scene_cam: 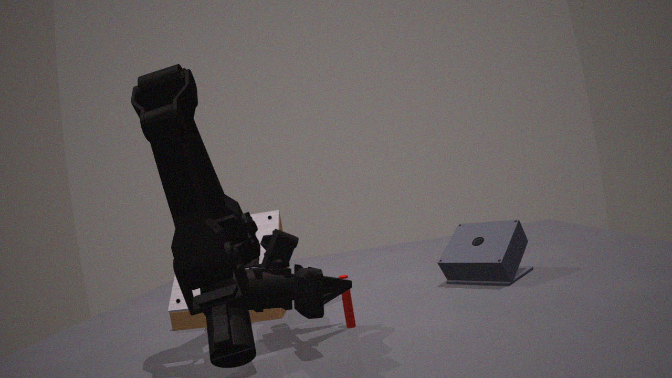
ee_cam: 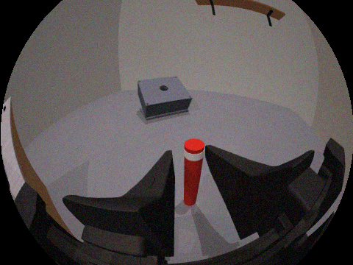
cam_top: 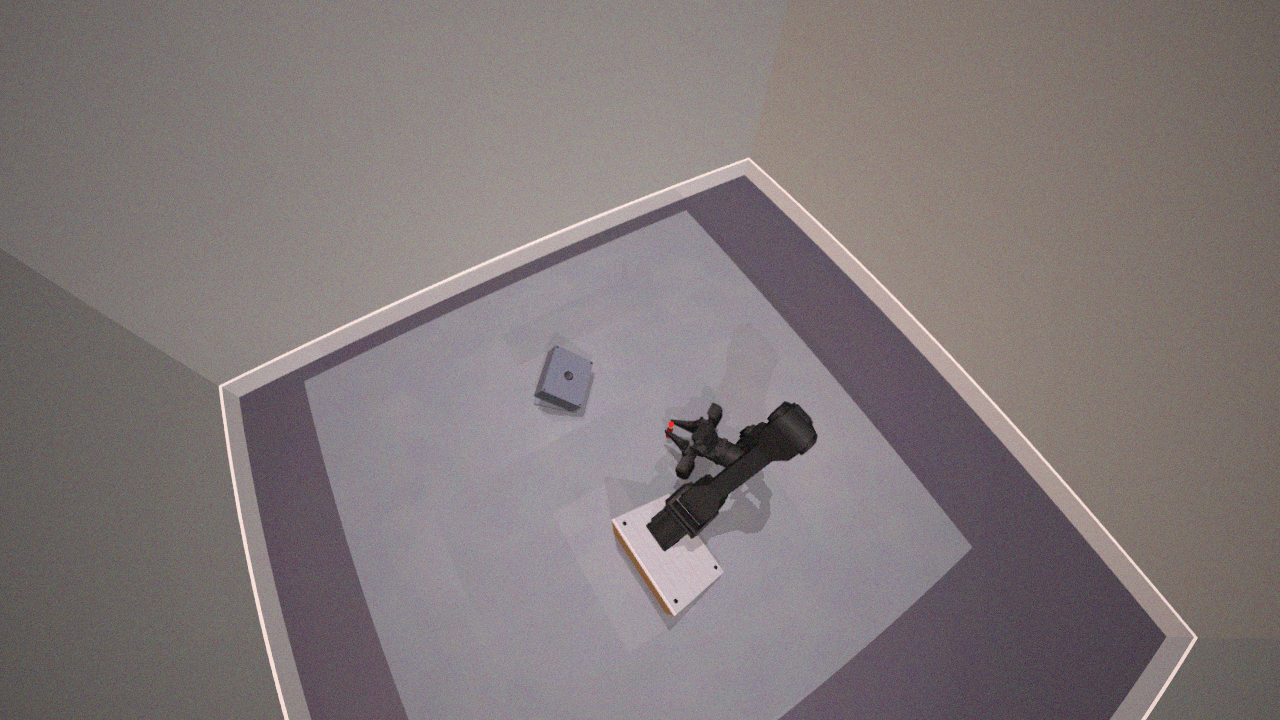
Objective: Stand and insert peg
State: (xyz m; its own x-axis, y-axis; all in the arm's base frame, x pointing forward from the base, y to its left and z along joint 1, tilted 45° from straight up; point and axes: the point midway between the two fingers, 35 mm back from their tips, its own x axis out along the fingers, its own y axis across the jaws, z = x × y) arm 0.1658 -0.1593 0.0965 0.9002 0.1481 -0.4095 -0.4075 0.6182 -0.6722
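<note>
Right now my gripper tip is 10 mm above the red peg. The rest, counted from my gripper tip: grey sloped panel 260 mm ahead, 140 mm to the left, 20 mm below.
</note>
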